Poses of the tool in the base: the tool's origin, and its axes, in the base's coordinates. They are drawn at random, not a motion.
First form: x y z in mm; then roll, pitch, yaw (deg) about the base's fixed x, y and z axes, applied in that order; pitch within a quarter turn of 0, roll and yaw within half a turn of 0.
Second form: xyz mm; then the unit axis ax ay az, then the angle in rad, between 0 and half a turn. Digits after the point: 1 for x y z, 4 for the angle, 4 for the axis.
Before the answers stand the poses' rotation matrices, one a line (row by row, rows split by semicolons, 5 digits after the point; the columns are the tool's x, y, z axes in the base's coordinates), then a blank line. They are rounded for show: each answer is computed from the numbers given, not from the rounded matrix.
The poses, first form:
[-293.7, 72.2, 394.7, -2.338, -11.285, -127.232]
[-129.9, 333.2, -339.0, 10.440, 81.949, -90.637]
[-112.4, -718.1, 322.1, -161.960, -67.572, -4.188]
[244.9, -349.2, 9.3, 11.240, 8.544, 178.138]
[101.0, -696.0, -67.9, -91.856, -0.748, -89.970]
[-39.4, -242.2, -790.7, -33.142, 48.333, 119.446]
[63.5, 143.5, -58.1, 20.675, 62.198, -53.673]
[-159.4, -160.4, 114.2, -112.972, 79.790, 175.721]
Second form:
-0.59335 0.79070 0.15078; -0.78080 -0.61090 0.13099; 0.19569 -0.04001 0.97985
-0.00156 0.98139 -0.19202; -0.14005 -0.19034 -0.97168; -0.99014 0.02538 0.13774
0.38050 0.21605 0.89919; -0.02786 -0.96921 0.24467; 0.92436 -0.11815 -0.36277
-0.98838 -0.06081 -0.13931; 0.03213 -0.97936 0.19955; -0.14857 0.19276 0.96993
0.00052 -0.03238 0.99948; -0.99991 -0.01306 0.00010; 0.01305 -0.99939 -0.03238
-0.32682 -0.52838 -0.78359; 0.57892 -0.76728 0.27593; -0.74702 -0.36346 0.55665
0.27630 0.93877 0.20581; -0.37577 0.30263 -0.87591; -0.88456 0.16468 0.43638
-0.17676 0.93271 0.31433; 0.01323 0.32159 -0.94679; -0.98416 -0.16320 -0.06918

[-293.7, 72.2, 394.7, -0.1081, -0.0284, -0.9937, 2.2296]
[-129.9, 333.2, -339.0, 0.5866, 0.4696, -0.6598, 2.1260]
[-112.4, -718.1, 322.1, -0.8285, -0.0575, -0.5570, 2.9208]
[244.9, -349.2, 9.3, -0.0726, 0.0989, 0.9925, 3.0947]
[101.0, -696.0, -67.9, -0.5861, 0.5784, -0.5674, 2.1205]
[-39.4, -242.2, -790.7, -0.4998, -0.0286, 0.8656, 2.4476]
[63.5, 143.5, -58.1, 0.5203, 0.5452, -0.6573, 1.5631]
[-159.4, -160.4, 114.2, 0.4418, 0.7321, -0.5184, 2.0512]

